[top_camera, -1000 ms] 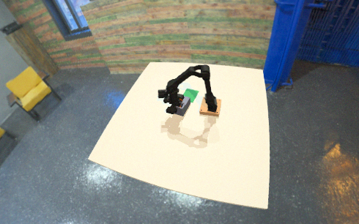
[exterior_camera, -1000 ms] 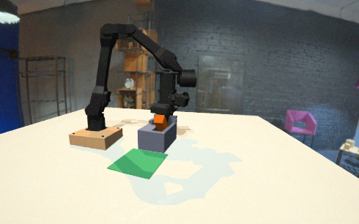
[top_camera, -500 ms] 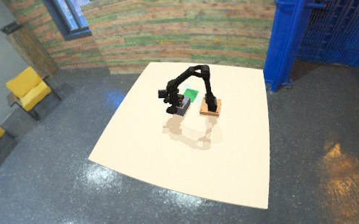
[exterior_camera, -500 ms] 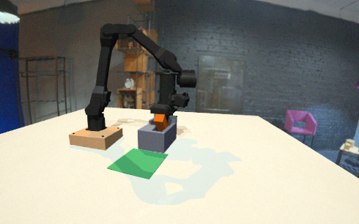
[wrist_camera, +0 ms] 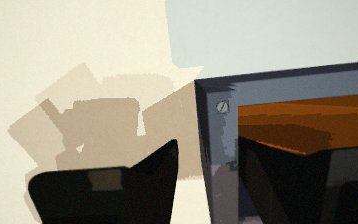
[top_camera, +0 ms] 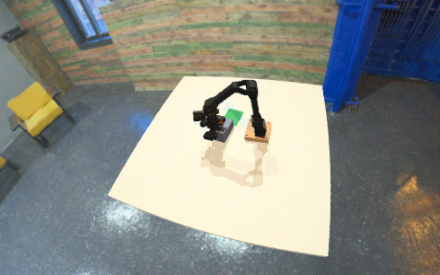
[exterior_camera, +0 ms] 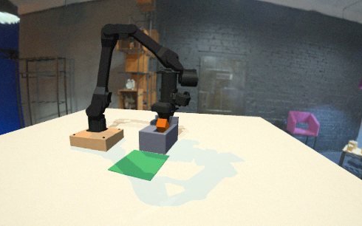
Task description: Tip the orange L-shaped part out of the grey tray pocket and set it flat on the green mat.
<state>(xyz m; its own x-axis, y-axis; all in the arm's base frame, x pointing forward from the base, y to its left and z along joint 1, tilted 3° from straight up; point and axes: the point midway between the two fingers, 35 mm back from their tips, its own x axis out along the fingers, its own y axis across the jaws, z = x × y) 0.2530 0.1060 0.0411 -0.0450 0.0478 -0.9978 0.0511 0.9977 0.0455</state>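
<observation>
The orange L-shaped part lies 1 cm behind my gripper tip and 5 cm to the right of it. Round my gripper tip: green mat: 2 cm behind, 23 cm to the right, 6 cm below.
</observation>
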